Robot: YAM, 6 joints.
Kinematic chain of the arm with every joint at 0, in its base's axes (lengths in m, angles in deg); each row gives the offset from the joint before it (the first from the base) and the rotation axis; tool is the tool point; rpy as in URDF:
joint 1: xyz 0 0 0.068 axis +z
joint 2: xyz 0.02 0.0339 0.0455 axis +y
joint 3: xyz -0.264 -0.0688 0 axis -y
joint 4: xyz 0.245 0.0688 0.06 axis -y
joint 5: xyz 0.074 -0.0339 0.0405 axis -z
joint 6: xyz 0.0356 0 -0.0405 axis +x
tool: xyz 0 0 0 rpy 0 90 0
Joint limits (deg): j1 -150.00..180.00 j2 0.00..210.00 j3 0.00..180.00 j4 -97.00..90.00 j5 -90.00..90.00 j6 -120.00..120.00
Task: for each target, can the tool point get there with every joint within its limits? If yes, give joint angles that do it. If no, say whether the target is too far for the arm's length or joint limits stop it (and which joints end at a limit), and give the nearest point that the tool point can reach.
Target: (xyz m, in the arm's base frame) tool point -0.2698 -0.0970 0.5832
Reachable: yes | joints 24.79 35.24 115.00 58.88 -44.73 -83.91
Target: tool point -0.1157 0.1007 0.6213
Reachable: yes | joints -37.53 42.57 130.14 -38.43 -15.35 -71.57
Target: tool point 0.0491 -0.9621 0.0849
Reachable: no: too far | nearest point 0.0329 -0.6447 0.0945 | short by 0.318 m
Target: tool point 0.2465 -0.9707 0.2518
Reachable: no: too far | nearest point 0.1575 -0.6200 0.2008 | short by 0.365 m
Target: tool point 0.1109 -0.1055 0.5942
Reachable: yes | joints -54.60 73.06 122.71 -48.10 -55.21 -73.51
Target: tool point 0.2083 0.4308 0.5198
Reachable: yes | joints 66.68 136.71 156.14 38.43 35.63 64.33
